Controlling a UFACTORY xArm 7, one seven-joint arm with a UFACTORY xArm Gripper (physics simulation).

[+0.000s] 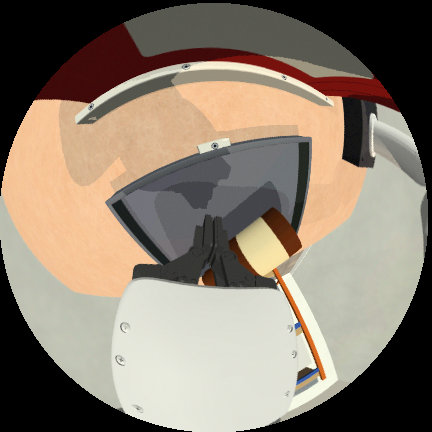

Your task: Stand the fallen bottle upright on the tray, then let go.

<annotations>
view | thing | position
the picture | my gripper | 209, 225
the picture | brown bottle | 269, 240
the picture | curved white bar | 167, 76
</annotations>
